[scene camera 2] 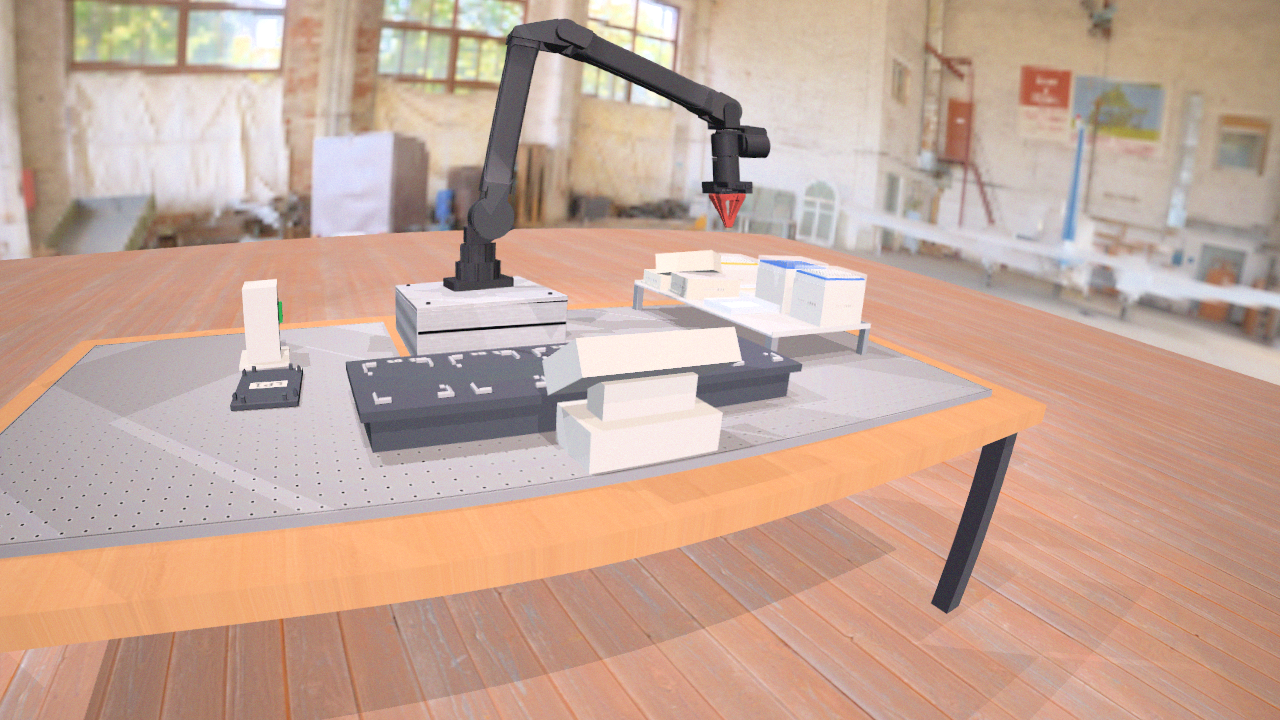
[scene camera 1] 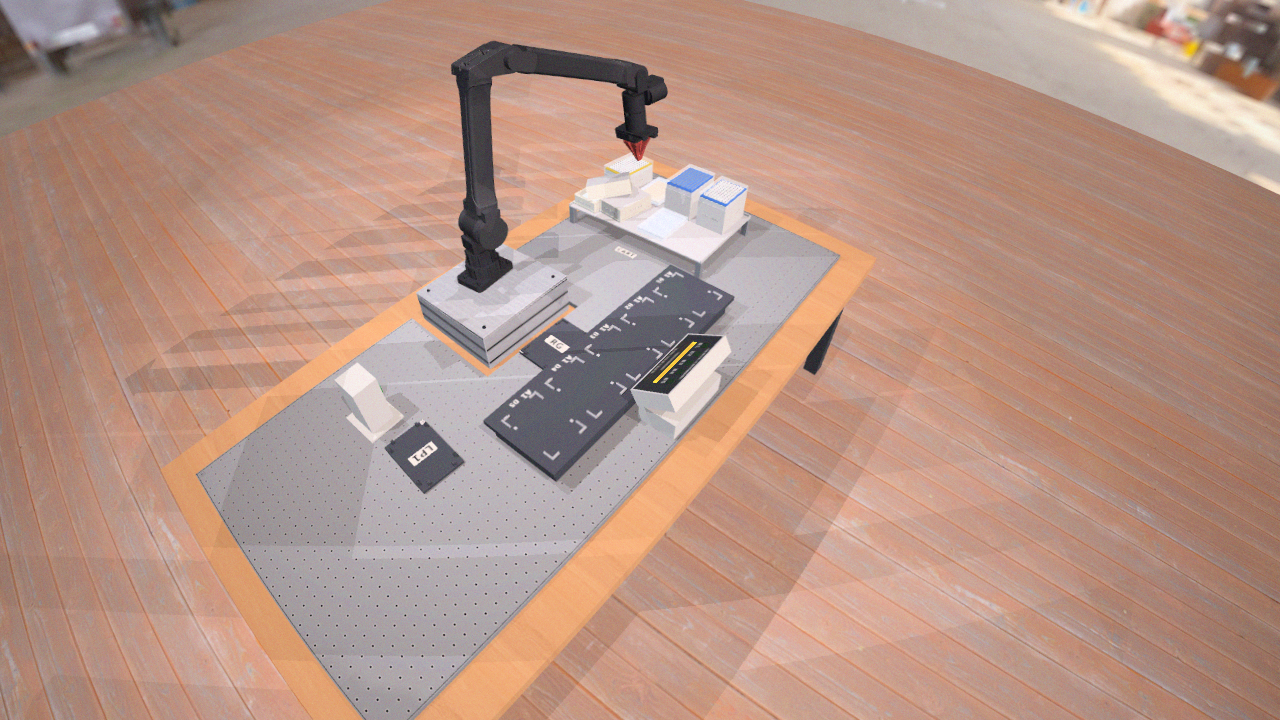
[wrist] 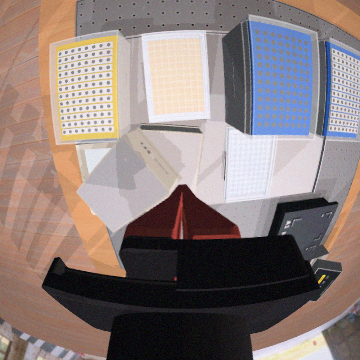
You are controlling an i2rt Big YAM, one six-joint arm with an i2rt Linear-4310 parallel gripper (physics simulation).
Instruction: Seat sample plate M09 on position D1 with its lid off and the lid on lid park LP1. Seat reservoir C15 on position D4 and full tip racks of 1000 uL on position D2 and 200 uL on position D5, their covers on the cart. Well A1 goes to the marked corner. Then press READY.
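Note:
My gripper [scene camera 1: 637, 156] [scene camera 2: 729, 223] [wrist: 181, 190] is shut and empty, pointing down above the cart [scene camera 1: 684, 246] [scene camera 2: 760, 323] [wrist: 300, 165]. A clear plate [scene camera 1: 663, 222] [wrist: 249, 163], its label not readable now, lies on the cart. A yellow-rimmed tip rack [scene camera 1: 629, 166] [wrist: 87, 90] and two blue tip racks, one with a solid blue top [scene camera 1: 690, 181] [wrist: 282, 80] and one with pale tips [scene camera 1: 723, 197] [wrist: 344, 90], stand there. The dark deck [scene camera 1: 554, 438] [scene camera 2: 465, 434] [wrist: 305, 235] bears corner marks. Lid park LP1 [scene camera 1: 440, 471] [scene camera 2: 293, 394] carries no lid.
A pale box [scene camera 1: 609, 186] [scene camera 2: 687, 260] [wrist: 125, 180] lies skewed over other boxes on the cart. A white-framed plate with orange wells [wrist: 176, 75] lies behind. The display console [scene camera 1: 680, 365] [scene camera 2: 653, 351] stands before the deck. A white post [scene camera 1: 365, 394] [scene camera 2: 261, 320] stands beside LP1.

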